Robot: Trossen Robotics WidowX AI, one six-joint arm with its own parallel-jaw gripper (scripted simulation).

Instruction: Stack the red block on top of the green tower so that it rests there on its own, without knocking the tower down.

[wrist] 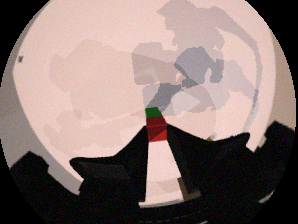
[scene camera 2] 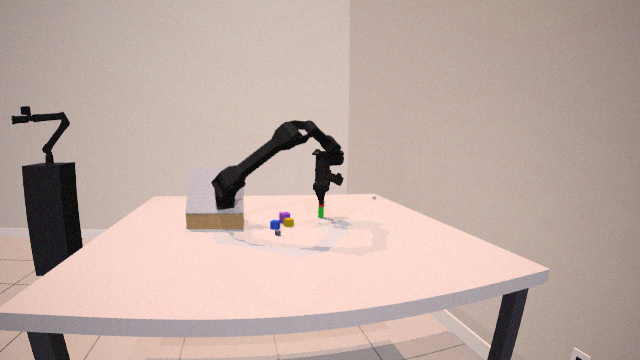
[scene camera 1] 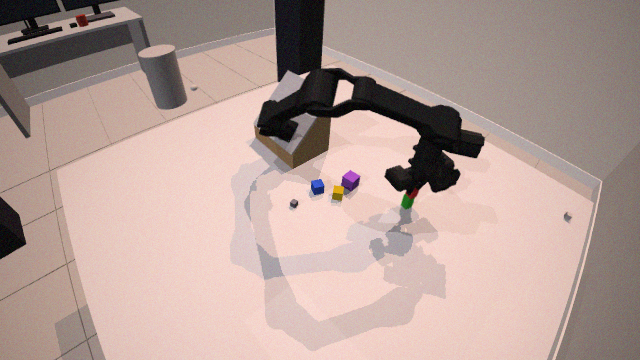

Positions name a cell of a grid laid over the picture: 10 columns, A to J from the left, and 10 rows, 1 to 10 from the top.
Labels:
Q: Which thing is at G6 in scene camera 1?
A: My gripper.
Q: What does my gripper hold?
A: A red block.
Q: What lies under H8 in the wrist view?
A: My gripper.

